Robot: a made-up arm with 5 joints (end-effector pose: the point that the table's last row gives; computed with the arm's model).
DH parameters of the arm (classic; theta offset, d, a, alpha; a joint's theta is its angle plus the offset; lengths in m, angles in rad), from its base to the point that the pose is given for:
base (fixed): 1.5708 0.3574 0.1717 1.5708
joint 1: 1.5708 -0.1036 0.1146 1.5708
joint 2: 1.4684 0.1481 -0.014 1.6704
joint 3: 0 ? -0.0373 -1.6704
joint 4: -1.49 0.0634 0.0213 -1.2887
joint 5: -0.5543 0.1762 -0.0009 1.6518
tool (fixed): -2.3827 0.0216 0 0
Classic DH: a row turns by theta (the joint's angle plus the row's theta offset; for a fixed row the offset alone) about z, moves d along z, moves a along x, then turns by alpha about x.
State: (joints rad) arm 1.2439 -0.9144 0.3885 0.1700 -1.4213
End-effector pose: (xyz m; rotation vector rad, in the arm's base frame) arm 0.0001 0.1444 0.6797 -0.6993 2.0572 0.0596
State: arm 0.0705 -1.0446 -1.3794 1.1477 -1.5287
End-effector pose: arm 0.1207 0.3277 0.4627 -0.7850 2.5904 1.2237
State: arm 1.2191 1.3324 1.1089 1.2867 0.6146
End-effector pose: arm -0.3319 0.1106 0.6307 0.7102 0.5045 -1.1690
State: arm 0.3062 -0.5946 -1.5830 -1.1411 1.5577
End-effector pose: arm -0.0739 0.2103 0.6571 -0.6062 0.4195 0.4475
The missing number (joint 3, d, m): -0.0443
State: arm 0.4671 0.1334 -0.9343 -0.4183 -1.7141
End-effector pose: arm 0.0388 0.2189 0.5089 0.2151 -2.6995 0.3289
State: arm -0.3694 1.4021 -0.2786 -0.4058 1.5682
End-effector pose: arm -0.0299 0.3998 0.2759 0.6844 1.5411 2.0868
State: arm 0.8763 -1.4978 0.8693 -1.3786 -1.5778
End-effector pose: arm -0.2184 0.3007 0.5308 0.4785 0.3870 -1.1440
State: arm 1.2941 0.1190 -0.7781 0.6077 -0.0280
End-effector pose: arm 0.0299 0.2582 0.5218 0.1620 0.7533 3.0258
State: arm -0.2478 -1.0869 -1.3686 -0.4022 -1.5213
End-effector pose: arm -0.0534 0.2723 0.5572 0.5514 2.2553 -0.5428
